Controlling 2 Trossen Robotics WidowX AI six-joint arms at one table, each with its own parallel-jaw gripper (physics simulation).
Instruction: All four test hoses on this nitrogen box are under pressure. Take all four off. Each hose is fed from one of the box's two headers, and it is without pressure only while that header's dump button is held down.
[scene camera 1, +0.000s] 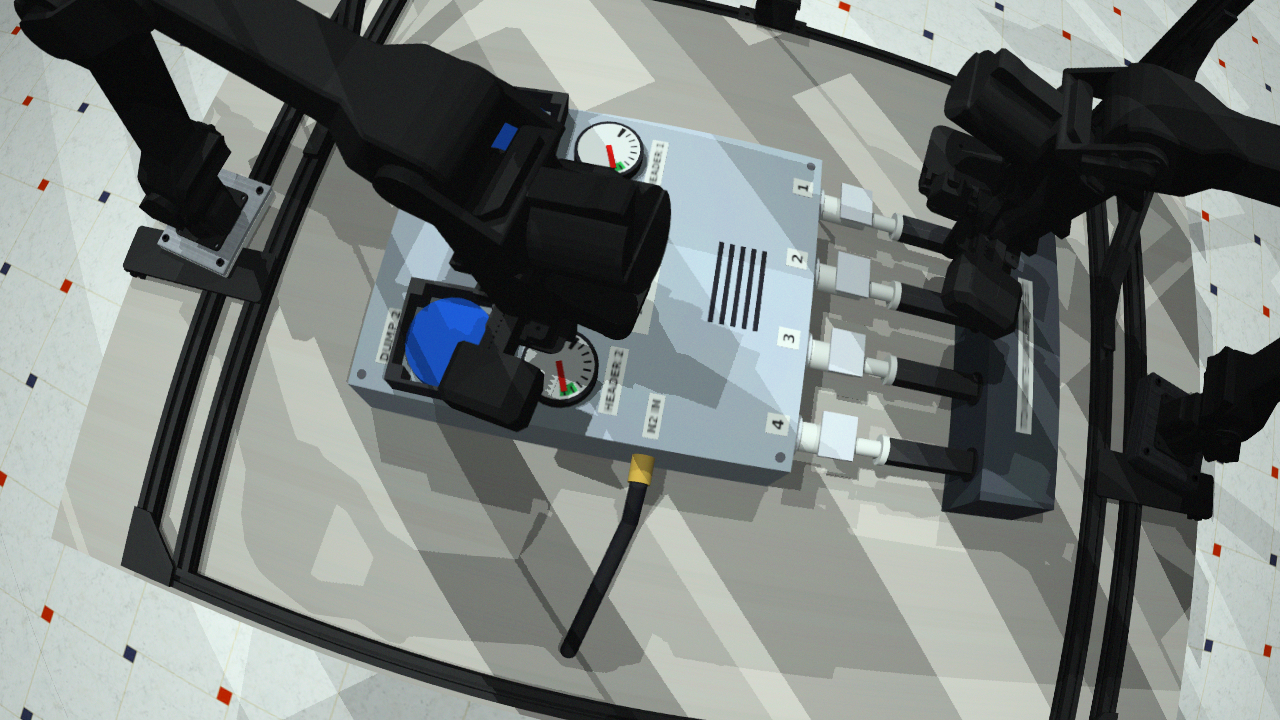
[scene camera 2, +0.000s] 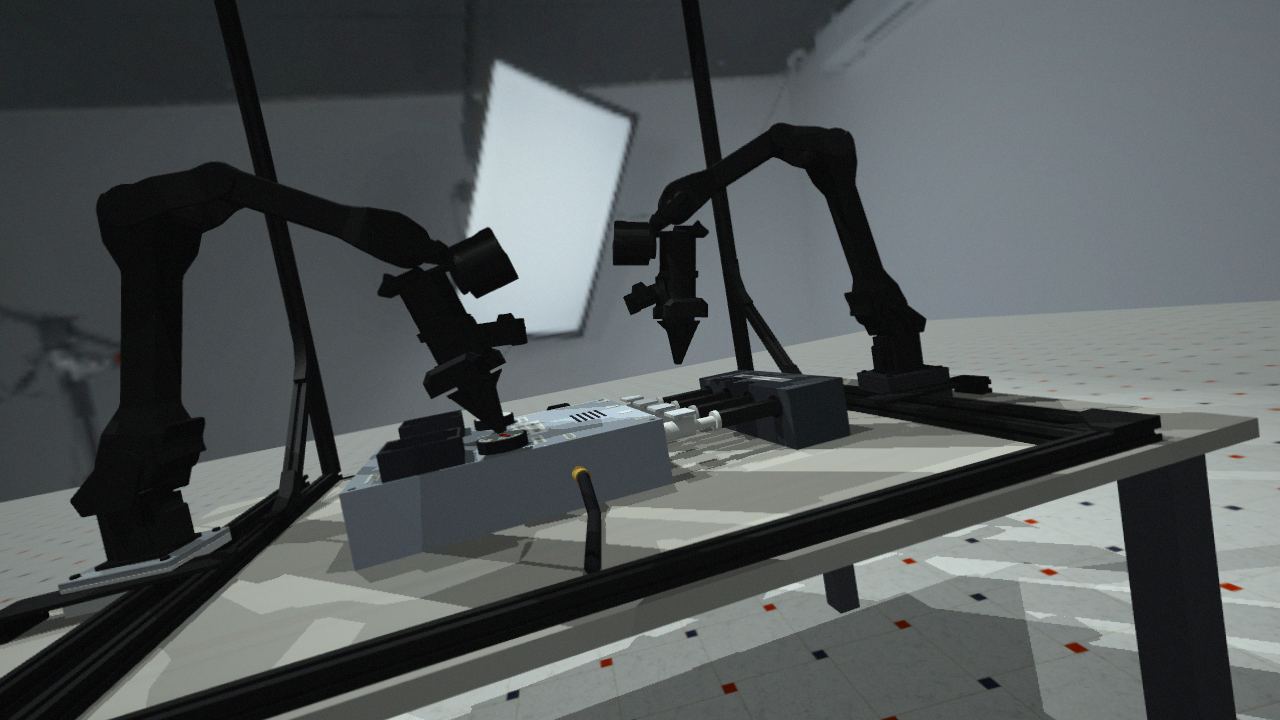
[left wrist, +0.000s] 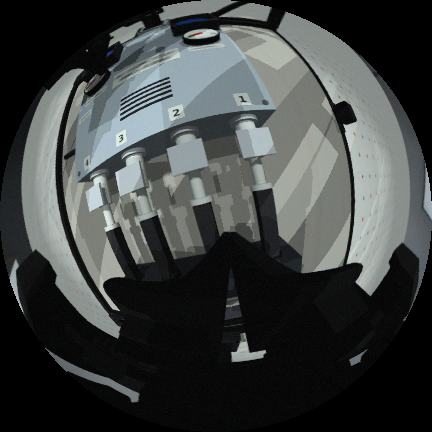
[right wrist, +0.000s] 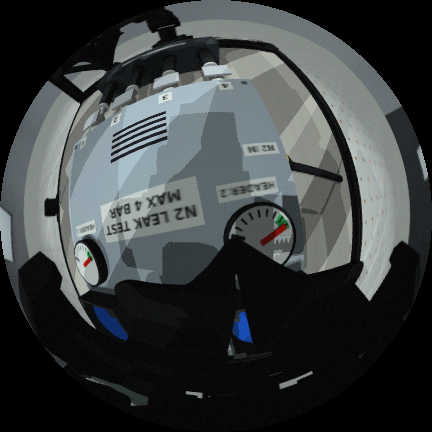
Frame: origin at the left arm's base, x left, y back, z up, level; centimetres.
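Seen in the pictures: left gripper, between the fingertips: (scene camera 1: 945, 252) (scene camera 2: 677, 364) (left wrist: 228, 237) (right wrist: 109, 69); right gripper, between the fingertips: (scene camera 1: 569, 336) (scene camera 2: 502, 432) (left wrist: 103, 73) (right wrist: 232, 244); left arm's base, origin of its link: (scene camera 1: 1176, 430) (scene camera 2: 900, 370) (right wrist: 168, 38); right arm's base, origin of its link: (scene camera 1: 211, 214) (scene camera 2: 151, 552).
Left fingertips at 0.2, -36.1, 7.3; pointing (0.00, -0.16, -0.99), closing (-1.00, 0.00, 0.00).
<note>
Pixels of each thing's middle, then the offset from my left fingertips to it, as dx, dy, dz. "pt": a spot on its surface instead.
- hose 1, a spot on its surface: (scene camera 1: 923, 232) (left wrist: 264, 209) pt -4.5, -0.9, -5.6
- hose 2, a spot on its surface: (scene camera 1: 919, 300) (left wrist: 202, 222) pt +2.3, +0.5, -5.6
- hose 3, a spot on its surface: (scene camera 1: 930, 379) pt +8.8, +3.6, -5.6
- hose 4, a spot on its surface: (scene camera 1: 926, 457) pt +15.4, +5.5, -5.6
- blue header 2 button, middle of its body: (scene camera 1: 451, 346) (right wrist: 266, 315) +23.7, -33.0, -3.6
- header 2 gauge, a spot on its surface: (scene camera 1: 569, 372) (right wrist: 267, 228) pt +21.9, -23.8, -2.6
- header 1 gauge, middle of its body: (scene camera 1: 611, 156) (right wrist: 86, 261) +3.9, -28.8, -2.5
- header 1 button, middle of its body: (scene camera 1: 511, 139) (right wrist: 116, 318) +5.2, -37.5, -3.6
- dark block, a spot on its surface: (scene camera 1: 976, 429) pt +11.0, +9.7, -5.9
- N2 feed hose, a spot on its surface: (scene camera 1: 605, 572) (scene camera 2: 592, 524) pt +33.9, -15.2, -10.7
The grey nitrogen box (scene camera 1: 709, 186) (scene camera 2: 516, 493) (left wrist: 209, 76) (right wrist: 225, 132) carries four black hoses at ports 1 to 4: hose 1 (scene camera 1: 923, 232) (left wrist: 268, 217), hose 2 (scene camera 1: 919, 300) (left wrist: 207, 221), hose 3 (scene camera 1: 930, 379) and hose 4 (scene camera 1: 926, 457). All are plugged in. My right gripper (scene camera 1: 526, 336) (scene camera 2: 495, 422) (right wrist: 232, 244) is shut and empty. It is low over the box, between the blue header 2 button (scene camera 1: 440, 343) (right wrist: 243, 332) and the header 2 gauge (scene camera 1: 569, 372) (right wrist: 261, 233); I cannot tell if it touches. My left gripper (scene camera 1: 967, 260) (scene camera 2: 679, 357) (left wrist: 228, 237) is shut and empty, above hoses 1 and 2.
The header 1 gauge (scene camera 1: 609, 146) (right wrist: 89, 261) and the header 1 button (right wrist: 111, 324) lie under the right arm. A dark block (scene camera 1: 976, 429) (scene camera 2: 809, 407) holds the hose ends. The N2 feed hose (scene camera 1: 605, 572) (scene camera 2: 590, 522) sticks out of the box's front.
</note>
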